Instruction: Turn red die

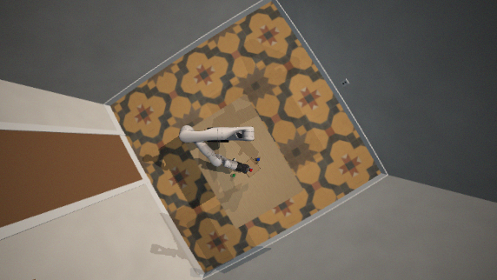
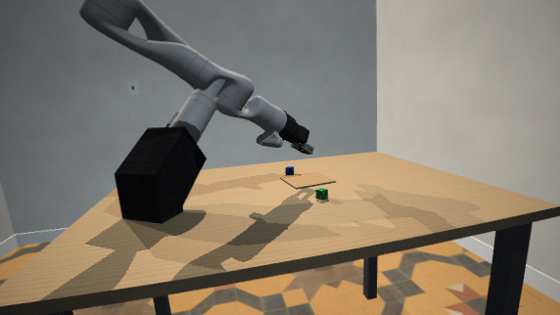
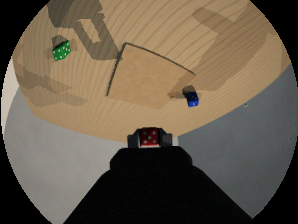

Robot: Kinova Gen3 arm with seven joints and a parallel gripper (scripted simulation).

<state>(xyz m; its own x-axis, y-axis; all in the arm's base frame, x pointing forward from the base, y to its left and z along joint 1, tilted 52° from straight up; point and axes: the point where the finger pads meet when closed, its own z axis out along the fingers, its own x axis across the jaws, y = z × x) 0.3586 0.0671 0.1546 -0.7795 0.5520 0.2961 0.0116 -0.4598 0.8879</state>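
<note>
Now: the tan mat 10 cm below my hand. Round my hand: blue die: 6 cm behind, 9 cm to the left, 9 cm below; then red die: right at my hand; then green die: 4 cm ahead, 18 cm to the right, 9 cm below.
</note>
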